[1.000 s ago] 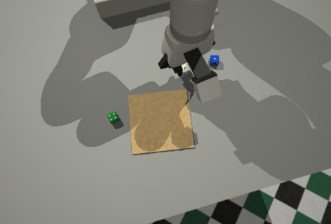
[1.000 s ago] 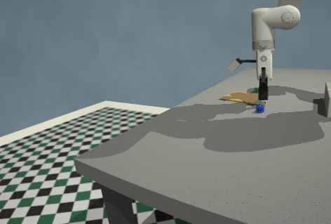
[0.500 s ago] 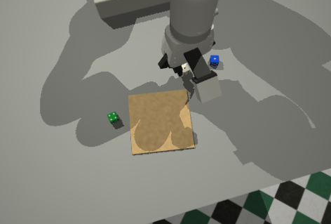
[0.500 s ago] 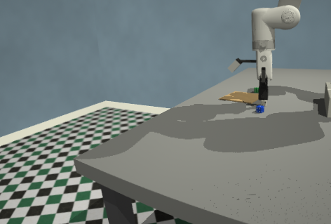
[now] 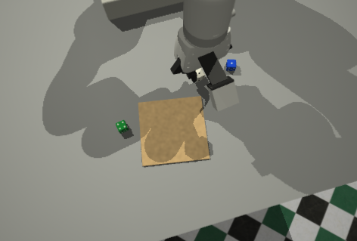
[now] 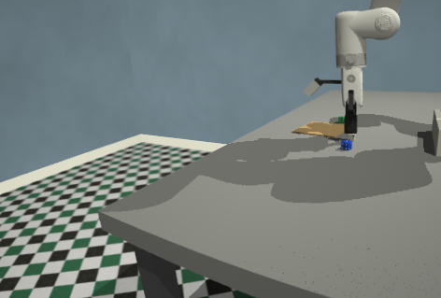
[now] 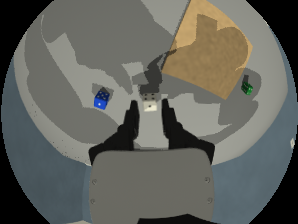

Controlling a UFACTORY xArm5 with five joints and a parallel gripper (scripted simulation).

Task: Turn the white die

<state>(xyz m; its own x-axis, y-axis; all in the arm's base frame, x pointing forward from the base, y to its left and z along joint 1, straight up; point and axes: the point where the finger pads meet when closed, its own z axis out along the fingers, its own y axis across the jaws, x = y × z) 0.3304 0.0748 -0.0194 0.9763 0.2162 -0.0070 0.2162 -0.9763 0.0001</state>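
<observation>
The white die is 4 cm below my hand. From my hand the other things lie so: green die 19 cm to the right, 7 cm ahead, 4 cm below; blue die 8 cm to the left, 4 cm below, 1 cm behind; tan mat 10 cm ahead, 9 cm to the right, 4 cm below.
</observation>
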